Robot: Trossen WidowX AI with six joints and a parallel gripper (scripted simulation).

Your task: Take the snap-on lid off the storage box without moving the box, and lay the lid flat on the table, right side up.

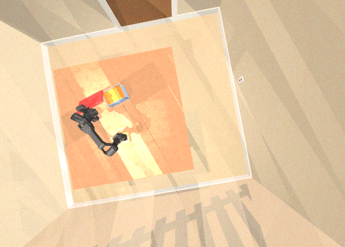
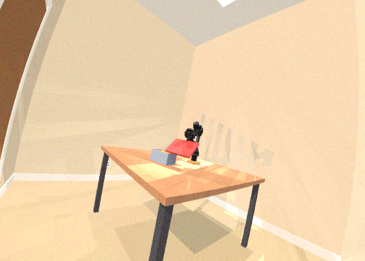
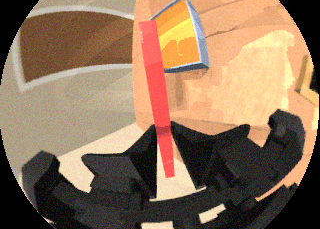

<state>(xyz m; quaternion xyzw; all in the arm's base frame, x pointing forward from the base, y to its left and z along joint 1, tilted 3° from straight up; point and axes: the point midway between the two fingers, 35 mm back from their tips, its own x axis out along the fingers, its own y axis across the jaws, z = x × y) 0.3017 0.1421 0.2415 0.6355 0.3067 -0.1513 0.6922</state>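
Right now my gripper tip is 6 cm short of the lid, 2 cm to the right of it and 5 cm above it. From my gripper tip the other things lie so: storage box (10 cm ahead, 18 cm to the right, 18 cm below).
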